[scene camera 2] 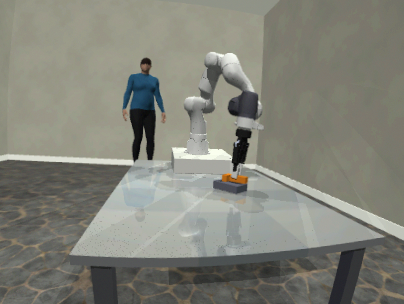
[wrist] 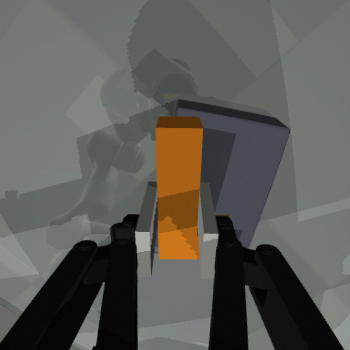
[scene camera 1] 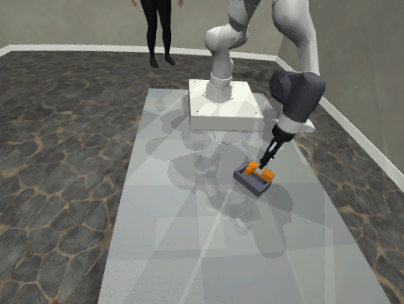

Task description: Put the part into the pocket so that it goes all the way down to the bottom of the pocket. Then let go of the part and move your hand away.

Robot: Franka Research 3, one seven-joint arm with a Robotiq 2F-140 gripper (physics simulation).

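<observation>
The orange part (scene camera 1: 268, 176) (scene camera 2: 241, 179) (wrist: 179, 160) is held between the fingers of my gripper (scene camera 1: 261, 166) (scene camera 2: 235, 173) (wrist: 177, 200), which is shut on it. The dark grey-blue block with the pocket (scene camera 1: 251, 185) (scene camera 2: 229, 187) (wrist: 252, 165) stands on the table under the part. The part shows above the block's top in both scene views; whether it touches the rim I cannot tell. In the wrist view the part's long bar is turned relative to the block and covers its left side. Some of the pocket's recess shows to the right of the bar; its bottom is largely hidden.
The block stands on the glossy grey table (scene camera 1: 165, 210) (scene camera 2: 165, 230), toward its right side in the scene views. The white robot base (scene camera 1: 225, 122) (scene camera 2: 200, 165) stands behind it. A person (scene camera 1: 160, 30) (scene camera 2: 144, 95) stands on the floor beyond the table.
</observation>
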